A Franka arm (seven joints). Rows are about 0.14 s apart.
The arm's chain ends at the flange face. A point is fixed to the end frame.
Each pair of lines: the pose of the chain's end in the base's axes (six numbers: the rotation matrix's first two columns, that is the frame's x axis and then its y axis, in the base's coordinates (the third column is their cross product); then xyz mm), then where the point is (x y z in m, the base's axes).
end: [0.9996 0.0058 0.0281 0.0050 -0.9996 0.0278 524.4 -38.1 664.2]
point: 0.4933 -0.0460 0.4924
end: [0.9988 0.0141 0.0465 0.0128 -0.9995 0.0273 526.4 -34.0 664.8]
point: 0.4985 -0.0421 0.4925
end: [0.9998 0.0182 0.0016 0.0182 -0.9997 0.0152 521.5 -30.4 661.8]
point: 0.4859 -0.0366 0.4908
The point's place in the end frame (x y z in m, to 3 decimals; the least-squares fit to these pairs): -0.036 0.003 0.171
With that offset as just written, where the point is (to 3 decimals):
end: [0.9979 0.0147 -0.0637 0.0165 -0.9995 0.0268 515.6 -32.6 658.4]
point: 0.469 -0.041 0.490
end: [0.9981 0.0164 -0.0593 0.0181 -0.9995 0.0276 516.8 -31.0 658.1]
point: 0.471 -0.039 0.490
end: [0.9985 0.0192 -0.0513 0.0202 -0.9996 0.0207 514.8 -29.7 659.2]
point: 0.470 -0.037 0.490
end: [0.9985 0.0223 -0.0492 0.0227 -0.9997 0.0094 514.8 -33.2 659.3]
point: 0.471 -0.039 0.490
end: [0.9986 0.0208 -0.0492 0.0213 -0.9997 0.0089 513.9 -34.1 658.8]
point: 0.470 -0.040 0.490
